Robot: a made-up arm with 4 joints.
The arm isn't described. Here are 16 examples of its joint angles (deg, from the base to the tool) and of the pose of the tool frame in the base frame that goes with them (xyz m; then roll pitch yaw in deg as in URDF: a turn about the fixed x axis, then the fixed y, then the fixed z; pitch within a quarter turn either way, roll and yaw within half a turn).
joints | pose
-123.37 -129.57 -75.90 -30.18 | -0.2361 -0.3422 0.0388 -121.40 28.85 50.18
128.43 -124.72 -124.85 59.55 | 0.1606 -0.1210 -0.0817 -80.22 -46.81 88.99
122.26 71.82 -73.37 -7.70 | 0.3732 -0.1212 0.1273 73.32 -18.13 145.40
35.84 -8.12 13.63 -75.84 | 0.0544 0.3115 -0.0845 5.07 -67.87 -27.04
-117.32 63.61 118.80 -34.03 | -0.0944 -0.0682 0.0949 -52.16 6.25 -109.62
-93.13 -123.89 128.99 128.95 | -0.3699 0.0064 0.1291 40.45 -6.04 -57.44
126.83 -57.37 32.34 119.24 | 0.2676 -0.2913 -0.0342 153.00 7.06 68.44
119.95 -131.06 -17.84 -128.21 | 0.3951 0.1399 0.0793 -13.39 4.14 -109.00
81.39 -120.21 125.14 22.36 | 0.1544 0.0436 -0.0285 111.34 -40.65 13.22
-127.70 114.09 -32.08 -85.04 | -0.2802 -0.1516 0.1654 148.97 19.86 -49.50
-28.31 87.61 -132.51 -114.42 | 0.0052 0.2109 0.1073 50.95 -18.49 -170.43
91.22 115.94 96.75 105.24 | 0.3972 0.1694 -0.0081 -89.17 -26.73 -108.21
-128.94 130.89 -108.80 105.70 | 0.0562 -0.2118 0.0227 94.59 -44.12 149.84
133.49 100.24 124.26 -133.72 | 0.1516 -0.2811 0.0416 -57.25 -14.74 82.71
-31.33 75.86 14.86 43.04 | -0.3395 0.1363 0.1046 -16.91 -31.22 43.99
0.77 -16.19 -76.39 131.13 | 0.0624 0.0688 0.0740 -158.30 42.86 118.52
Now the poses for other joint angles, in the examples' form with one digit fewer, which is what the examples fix.
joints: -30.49 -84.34 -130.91 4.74
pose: -0.159 0.251 -0.082 -78.6 -39.9 -70.5
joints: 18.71 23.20 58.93 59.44
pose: -0.033 0.324 0.206 -27.7 43.5 18.2
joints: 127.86 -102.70 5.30 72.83
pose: 0.220 -0.217 -0.070 174.8 4.4 50.6
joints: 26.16 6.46 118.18 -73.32
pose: 0.037 0.165 -0.081 -16.4 -69.5 107.6
